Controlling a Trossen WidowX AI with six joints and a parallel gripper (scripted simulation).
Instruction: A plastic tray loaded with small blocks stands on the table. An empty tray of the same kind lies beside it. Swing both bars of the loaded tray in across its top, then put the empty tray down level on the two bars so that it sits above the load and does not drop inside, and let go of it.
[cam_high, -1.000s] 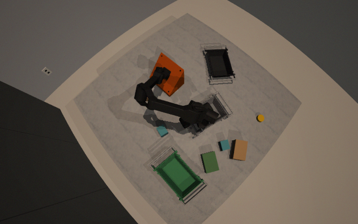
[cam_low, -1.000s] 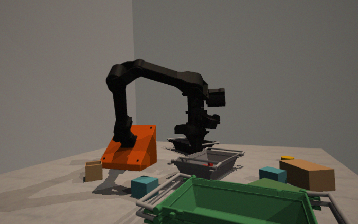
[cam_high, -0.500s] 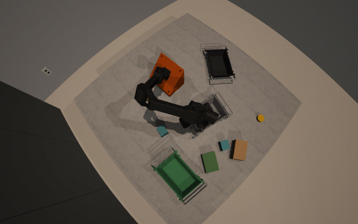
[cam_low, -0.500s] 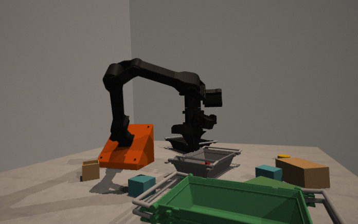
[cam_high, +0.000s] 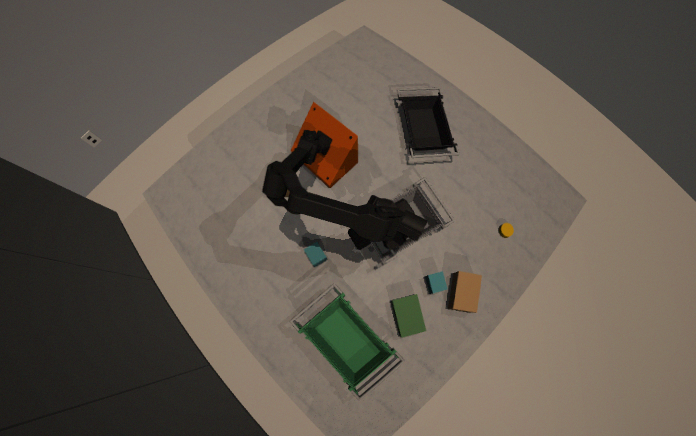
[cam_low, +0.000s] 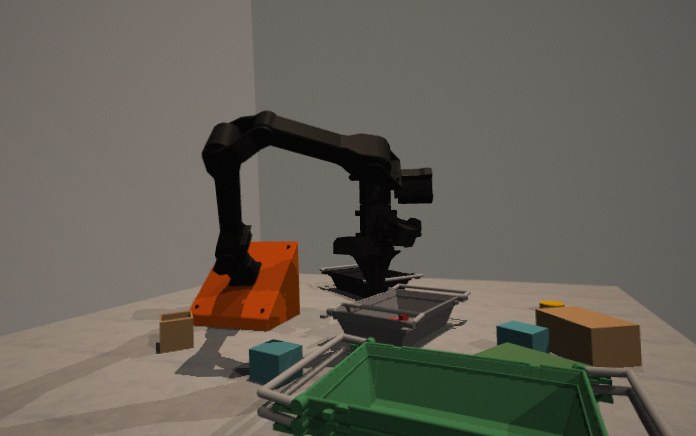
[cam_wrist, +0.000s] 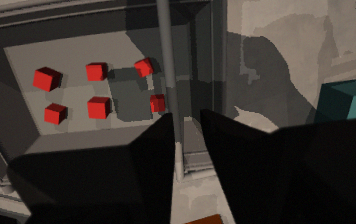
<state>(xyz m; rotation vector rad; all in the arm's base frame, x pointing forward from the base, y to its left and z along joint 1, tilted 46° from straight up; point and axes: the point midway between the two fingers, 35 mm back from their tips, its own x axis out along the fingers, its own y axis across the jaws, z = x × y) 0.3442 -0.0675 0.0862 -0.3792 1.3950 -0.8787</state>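
The dark tray lies 140 mm behind my gripper tip, 460 mm to the left of it and 50 mm below it. Round my gripper tip: green block 240 mm ahead, 130 mm to the right, 80 mm below; small tan box 370 mm behind, 80 mm to the right, 80 mm below; tan block 330 mm ahead, 40 mm to the left, 70 mm below.
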